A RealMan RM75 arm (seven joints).
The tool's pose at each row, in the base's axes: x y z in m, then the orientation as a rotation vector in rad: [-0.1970 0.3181 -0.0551 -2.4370 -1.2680 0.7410]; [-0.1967 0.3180 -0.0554 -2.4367 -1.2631 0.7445]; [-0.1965 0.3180 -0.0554 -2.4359 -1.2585 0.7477]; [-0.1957 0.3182 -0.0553 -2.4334 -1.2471 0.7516]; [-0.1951 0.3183 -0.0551 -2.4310 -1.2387 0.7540]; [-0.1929 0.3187 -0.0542 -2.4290 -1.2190 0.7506]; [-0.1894 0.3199 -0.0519 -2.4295 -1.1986 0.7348]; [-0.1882 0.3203 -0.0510 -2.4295 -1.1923 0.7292]
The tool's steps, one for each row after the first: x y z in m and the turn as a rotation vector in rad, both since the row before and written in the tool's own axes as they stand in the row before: [0.0002 0.0004 0.0001 0.0032 -0.0010 0.0028]; [0.0001 0.0001 -0.0001 0.0033 -0.0008 0.0024]; [0.0005 0.0004 -0.0005 0.0082 0.0009 0.0049]; [0.0003 0.0002 -0.0005 0.0064 0.0010 0.0033]; [0.0011 0.0008 -0.0020 0.0114 0.0082 0.0081]; [0.0020 0.0004 -0.0038 0.0085 0.0166 0.0076]; [0.0007 0.0001 -0.0014 0.0027 0.0057 0.0022]
